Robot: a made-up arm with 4 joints. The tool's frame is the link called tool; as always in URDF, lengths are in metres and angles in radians.
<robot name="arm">
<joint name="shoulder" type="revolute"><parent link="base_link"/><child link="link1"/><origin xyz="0 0 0.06" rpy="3.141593 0 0"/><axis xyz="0 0 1"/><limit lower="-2.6" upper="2.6" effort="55" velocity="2.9"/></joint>
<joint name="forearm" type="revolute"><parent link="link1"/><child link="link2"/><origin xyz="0.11 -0.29 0.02" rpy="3.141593 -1.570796 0"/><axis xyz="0 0 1"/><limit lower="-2.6" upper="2.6" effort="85" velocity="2.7"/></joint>
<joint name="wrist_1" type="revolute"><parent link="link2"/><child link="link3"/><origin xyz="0 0.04 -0.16" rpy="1.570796 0 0"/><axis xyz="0 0 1"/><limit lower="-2.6" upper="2.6" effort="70" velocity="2.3"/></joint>
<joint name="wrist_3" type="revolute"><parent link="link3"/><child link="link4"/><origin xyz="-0.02 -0.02 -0.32" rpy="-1.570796 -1.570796 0"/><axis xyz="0 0 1"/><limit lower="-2.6" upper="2.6" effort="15" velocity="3"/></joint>
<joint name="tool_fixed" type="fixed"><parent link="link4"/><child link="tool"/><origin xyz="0.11 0.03 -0.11" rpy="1.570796 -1.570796 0"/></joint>
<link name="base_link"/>
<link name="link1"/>
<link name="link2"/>
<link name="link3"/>
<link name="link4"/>
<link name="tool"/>
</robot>
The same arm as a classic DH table. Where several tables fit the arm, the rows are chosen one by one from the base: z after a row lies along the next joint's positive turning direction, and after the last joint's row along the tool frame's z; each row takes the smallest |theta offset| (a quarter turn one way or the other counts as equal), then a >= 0, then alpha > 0; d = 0 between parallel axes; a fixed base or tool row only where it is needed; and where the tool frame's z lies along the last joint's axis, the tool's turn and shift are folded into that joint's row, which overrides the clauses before.
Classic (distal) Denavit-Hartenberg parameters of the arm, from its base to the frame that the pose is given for. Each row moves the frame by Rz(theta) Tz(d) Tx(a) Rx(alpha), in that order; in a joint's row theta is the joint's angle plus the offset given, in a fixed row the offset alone. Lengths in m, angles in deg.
base (fixed): d 0.0000; theta0 0.00; a 0.0000; alpha 180.00
shoulder: d -0.0400; theta0 -90.00; a 0.2900; alpha -90.00
forearm: d -0.0500; theta0 -90.00; a 0.0000; alpha 90.00
wrist_1: d -0.3600; theta0 0.00; a -0.0200; alpha -90.00
wrist_3: d -0.1300; theta0 -90.00; a 0.1100; alpha 90.00
tool (fixed): d -0.0300; theta0 90.00; a 0.0000; alpha 0.00
Joint limits (deg, base to tool): -148.97..148.97 -148.97..148.97 -148.97..148.97 -148.97..148.97

